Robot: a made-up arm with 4 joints.
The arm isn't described. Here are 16 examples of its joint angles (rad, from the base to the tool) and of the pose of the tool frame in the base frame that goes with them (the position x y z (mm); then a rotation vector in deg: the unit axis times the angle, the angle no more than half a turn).
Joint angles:
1: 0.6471 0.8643 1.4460 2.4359
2: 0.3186 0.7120 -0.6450 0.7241
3: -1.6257 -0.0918 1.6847 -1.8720
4: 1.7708 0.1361 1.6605 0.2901
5: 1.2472 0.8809 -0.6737 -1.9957
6: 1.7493 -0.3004 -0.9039 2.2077
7: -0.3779 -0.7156 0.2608 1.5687
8: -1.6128 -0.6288 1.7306 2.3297
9: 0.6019 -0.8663 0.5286 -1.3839
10: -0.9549 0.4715 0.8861 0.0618
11: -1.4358 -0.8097 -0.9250 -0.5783
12: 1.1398 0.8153 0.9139 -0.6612
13: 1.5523 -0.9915 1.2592 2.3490
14: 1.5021 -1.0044 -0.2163 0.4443
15: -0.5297 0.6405 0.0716 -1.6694
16: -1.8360 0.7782 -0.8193 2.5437
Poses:
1: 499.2 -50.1 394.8 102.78 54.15 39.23
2: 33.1 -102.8 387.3 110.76 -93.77 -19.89
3: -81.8 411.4 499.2 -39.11 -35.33 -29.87
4: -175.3 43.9 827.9 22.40 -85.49 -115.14
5: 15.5 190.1 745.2 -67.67 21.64 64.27
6: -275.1 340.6 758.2 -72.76 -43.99 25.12
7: 377.4 -164.8 794.1 41.64 12.19 10.16
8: 153.0 214.9 62.8 29.83 163.03 11.17
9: 180.7 104.7 677.3 25.51 146.36 61.43
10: 147.6 32.5 439.1 45.56 51.81 -74.60
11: 53.5 4.1 460.5 113.20 -30.93 -75.94
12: 58.5 82.3 698.7 53.71 -85.64 -124.85
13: -276.2 35.8 1066.1 21.99 -25.38 -68.26
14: -244.2 293.2 703.2 -49.75 -122.29 -3.44
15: 209.0 199.4 657.5 -12.94 -24.72 -171.05
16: 100.0 181.4 260.8 164.91 8.91 30.12
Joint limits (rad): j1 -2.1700..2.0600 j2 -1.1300..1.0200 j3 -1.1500..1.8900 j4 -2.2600..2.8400
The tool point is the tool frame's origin. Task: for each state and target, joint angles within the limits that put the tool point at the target. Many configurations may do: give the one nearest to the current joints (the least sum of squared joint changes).
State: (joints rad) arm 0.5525 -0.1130 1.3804 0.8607
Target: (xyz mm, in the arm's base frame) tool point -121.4 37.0 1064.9
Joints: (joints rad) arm 0.9708 -0.9951 1.3054 1.2049
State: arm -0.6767 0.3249 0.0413 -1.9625
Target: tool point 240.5 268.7 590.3
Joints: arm -0.7072 0.0792 0.3615 -1.8061
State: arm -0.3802 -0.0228 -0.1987 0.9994
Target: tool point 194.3 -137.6 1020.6
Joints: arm 0.3355 -0.8598 0.5410 1.7672
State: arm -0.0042 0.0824 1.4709 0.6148
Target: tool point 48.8 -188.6 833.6
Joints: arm 0.5771 -0.2008 1.3325 0.7179
